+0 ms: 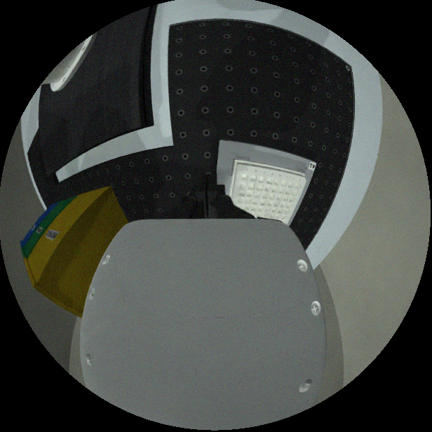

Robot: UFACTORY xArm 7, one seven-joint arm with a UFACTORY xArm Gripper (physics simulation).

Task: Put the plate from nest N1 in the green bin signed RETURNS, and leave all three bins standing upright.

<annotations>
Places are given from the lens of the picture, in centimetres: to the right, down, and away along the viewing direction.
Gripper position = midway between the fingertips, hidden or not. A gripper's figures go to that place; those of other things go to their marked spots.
my gripper (209,185): 0, -3, 14
yellow bin (61,265): -16, 6, 6
white plate (266,190): 6, -2, 13
The marked spots on the white plate and the yellow bin are 24 cm apart.
</annotations>
